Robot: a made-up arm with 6 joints. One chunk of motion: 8 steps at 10 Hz.
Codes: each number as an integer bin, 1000 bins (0 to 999) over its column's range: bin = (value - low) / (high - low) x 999, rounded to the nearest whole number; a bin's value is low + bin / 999 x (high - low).
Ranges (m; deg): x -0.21..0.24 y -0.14..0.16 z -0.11..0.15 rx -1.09..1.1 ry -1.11..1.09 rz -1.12..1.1
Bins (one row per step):
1: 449 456 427 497 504 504
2: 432 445 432 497 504 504
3: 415 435 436 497 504 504
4: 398 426 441 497 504 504
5: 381 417 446 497 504 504
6: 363 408 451 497 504 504
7: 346 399 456 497 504 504
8: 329 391 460 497 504 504
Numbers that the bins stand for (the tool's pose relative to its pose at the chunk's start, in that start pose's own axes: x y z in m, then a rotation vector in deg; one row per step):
1: -0.0077 -0.0031 0.0011 0.00 0.00 0.00
2: -0.0154 -0.0064 0.0024 0.00 0.00 0.00
3: -0.0231 -0.0094 0.0035 0.00 0.00 0.00
4: -0.0307 -0.0121 0.0048 0.00 0.00 0.00
5: -0.0384 -0.0148 0.0061 0.00 0.00 0.00
6: -0.0465 -0.0175 0.0074 0.00 0.00 0.00
7: -0.0541 -0.0202 0.0087 0.00 0.00 0.00
8: -0.0618 -0.0226 0.0097 0.00 0.00 0.00

